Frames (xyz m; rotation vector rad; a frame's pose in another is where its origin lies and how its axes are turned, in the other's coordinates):
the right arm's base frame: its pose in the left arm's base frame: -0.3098 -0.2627 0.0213 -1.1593 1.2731 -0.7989
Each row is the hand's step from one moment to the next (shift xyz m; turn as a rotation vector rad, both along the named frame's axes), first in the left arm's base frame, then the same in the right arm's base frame.
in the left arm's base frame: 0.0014 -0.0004 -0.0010 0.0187 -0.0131 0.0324
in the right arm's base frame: 0.0009 0.0006 0.0014 0.0059 -0.0371 0.0127
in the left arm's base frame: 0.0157 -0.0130 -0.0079 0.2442 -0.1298 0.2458
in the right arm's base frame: 0.0172 0.0017 0.0133 0.0913 -0.3042 0.1899
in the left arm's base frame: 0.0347 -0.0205 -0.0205 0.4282 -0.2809 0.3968
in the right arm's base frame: 0.0313 0.0090 0.0314 0.2202 -0.5153 0.3251
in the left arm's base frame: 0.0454 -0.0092 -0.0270 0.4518 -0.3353 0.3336
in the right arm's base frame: 0.0244 0.0167 0.0447 0.2940 -0.4734 0.3424
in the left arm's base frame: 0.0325 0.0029 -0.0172 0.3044 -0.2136 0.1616
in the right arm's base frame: 0.0079 0.0125 0.0338 0.2052 -0.2555 0.2388
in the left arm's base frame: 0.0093 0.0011 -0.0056 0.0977 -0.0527 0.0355
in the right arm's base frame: 0.0022 0.0043 0.0098 0.0558 -0.0621 0.0813
